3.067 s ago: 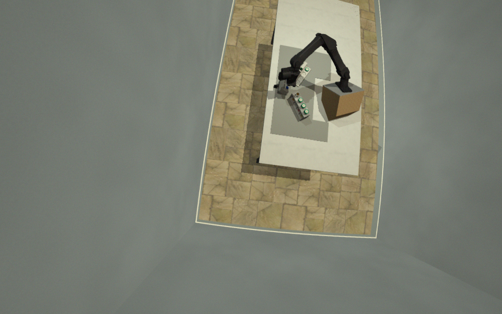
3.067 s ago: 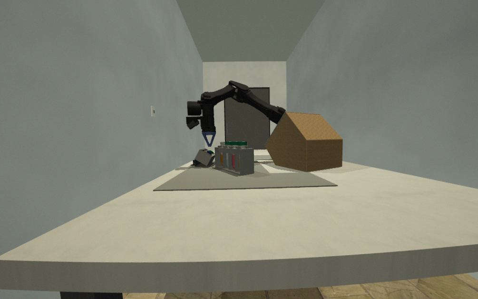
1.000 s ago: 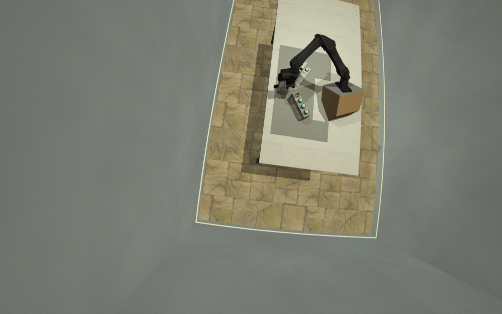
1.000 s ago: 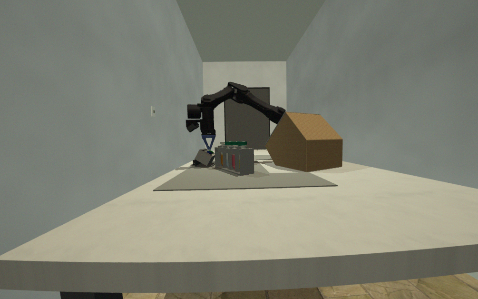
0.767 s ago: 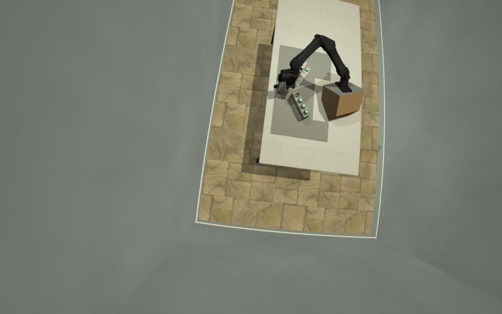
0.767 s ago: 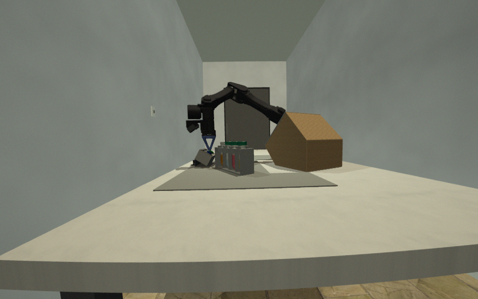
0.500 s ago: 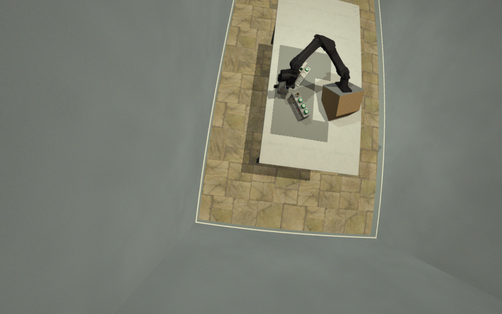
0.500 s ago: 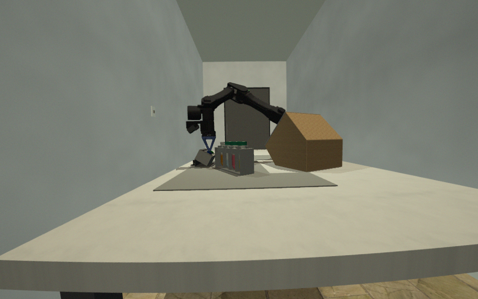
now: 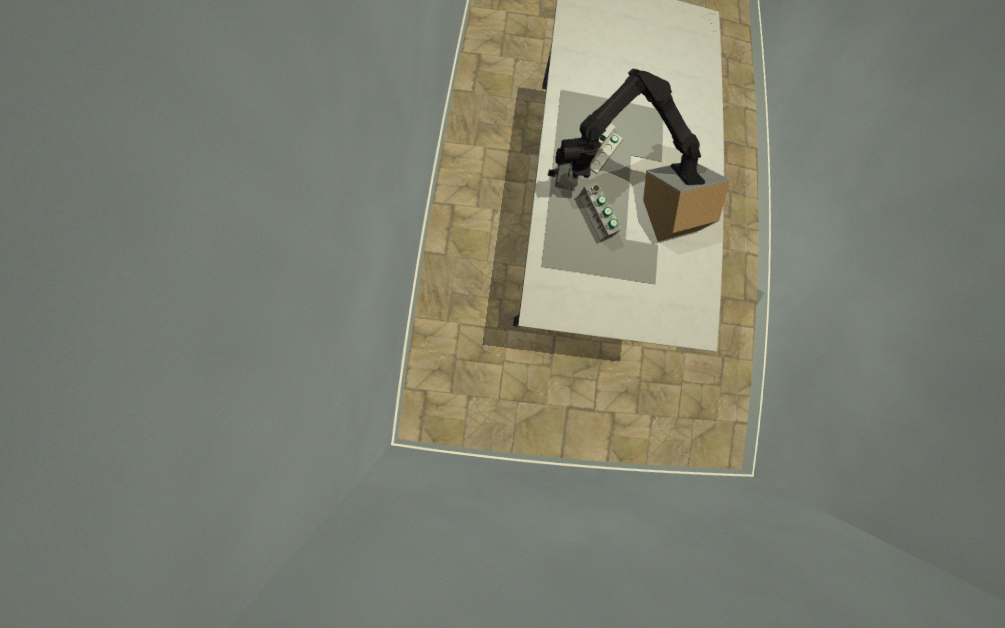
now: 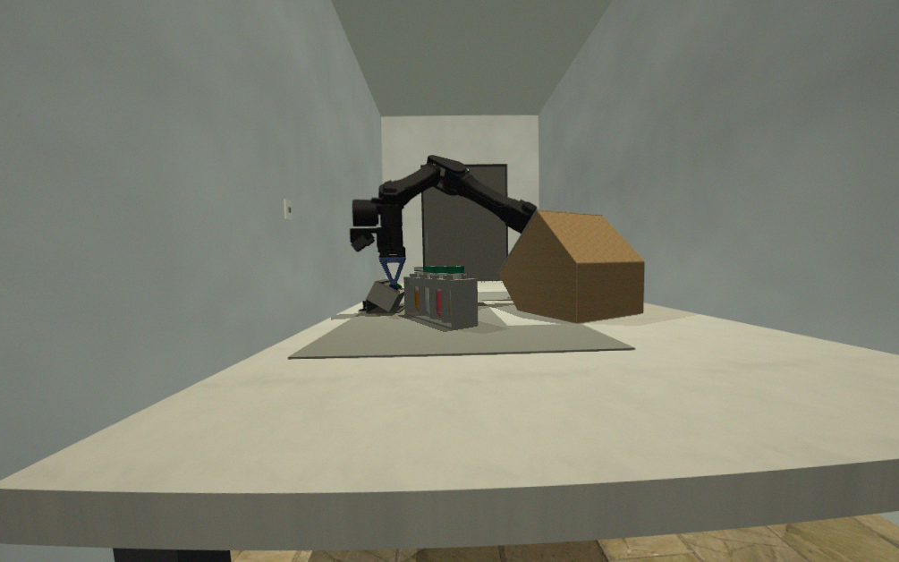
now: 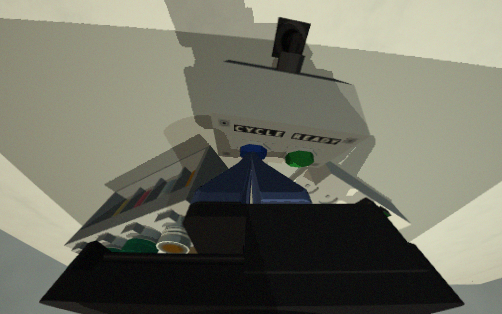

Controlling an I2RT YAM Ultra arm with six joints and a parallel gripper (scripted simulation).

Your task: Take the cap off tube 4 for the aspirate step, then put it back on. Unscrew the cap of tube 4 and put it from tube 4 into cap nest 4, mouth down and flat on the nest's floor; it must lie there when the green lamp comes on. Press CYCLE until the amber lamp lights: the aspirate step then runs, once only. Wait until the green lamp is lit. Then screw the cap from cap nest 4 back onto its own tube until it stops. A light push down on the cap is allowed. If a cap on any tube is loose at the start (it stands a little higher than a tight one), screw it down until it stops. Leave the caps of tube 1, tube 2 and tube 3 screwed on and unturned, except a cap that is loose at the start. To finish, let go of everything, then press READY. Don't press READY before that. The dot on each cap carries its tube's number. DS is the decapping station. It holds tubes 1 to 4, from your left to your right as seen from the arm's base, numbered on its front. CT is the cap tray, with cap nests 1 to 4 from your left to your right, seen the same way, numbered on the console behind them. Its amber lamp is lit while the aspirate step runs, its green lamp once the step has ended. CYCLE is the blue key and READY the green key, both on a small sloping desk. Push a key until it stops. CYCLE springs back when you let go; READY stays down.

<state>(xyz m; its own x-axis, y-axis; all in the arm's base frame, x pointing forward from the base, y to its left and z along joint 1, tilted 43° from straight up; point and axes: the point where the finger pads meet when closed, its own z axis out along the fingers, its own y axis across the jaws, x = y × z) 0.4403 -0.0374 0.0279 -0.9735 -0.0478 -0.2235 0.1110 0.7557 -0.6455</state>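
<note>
Now: the blue cycle key 10 mm below my hand. The rest, counted from my hand: green ready key: 40 mm to the right, 10 mm below, 10 mm behind.
</note>
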